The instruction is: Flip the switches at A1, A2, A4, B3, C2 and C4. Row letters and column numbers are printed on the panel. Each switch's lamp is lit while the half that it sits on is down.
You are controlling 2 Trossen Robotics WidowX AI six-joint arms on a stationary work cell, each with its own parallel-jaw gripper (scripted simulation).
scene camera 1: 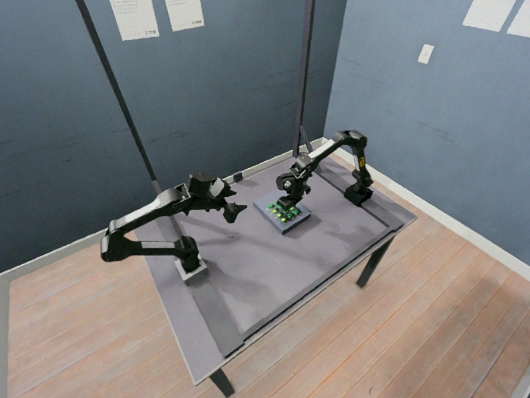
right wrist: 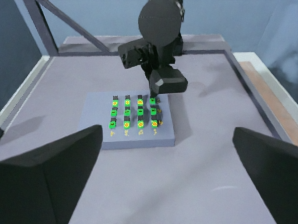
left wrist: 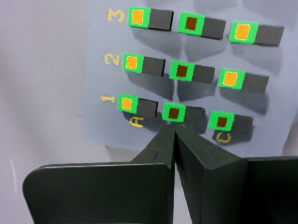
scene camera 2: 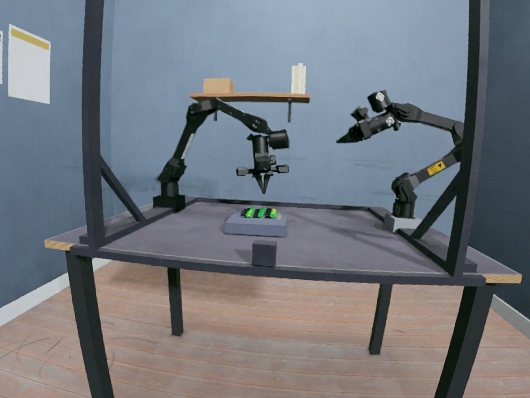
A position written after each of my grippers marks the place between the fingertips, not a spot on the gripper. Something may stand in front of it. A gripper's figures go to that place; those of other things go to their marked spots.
Labels:
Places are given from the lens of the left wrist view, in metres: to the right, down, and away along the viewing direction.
my left gripper [left wrist: 172,131]: 0.01, 0.01, 0.11
switch C2 [left wrist: 256,81]: 0.08, -0.02, 0.15
switch A2 [left wrist: 144,64]: 0.00, -0.04, 0.15

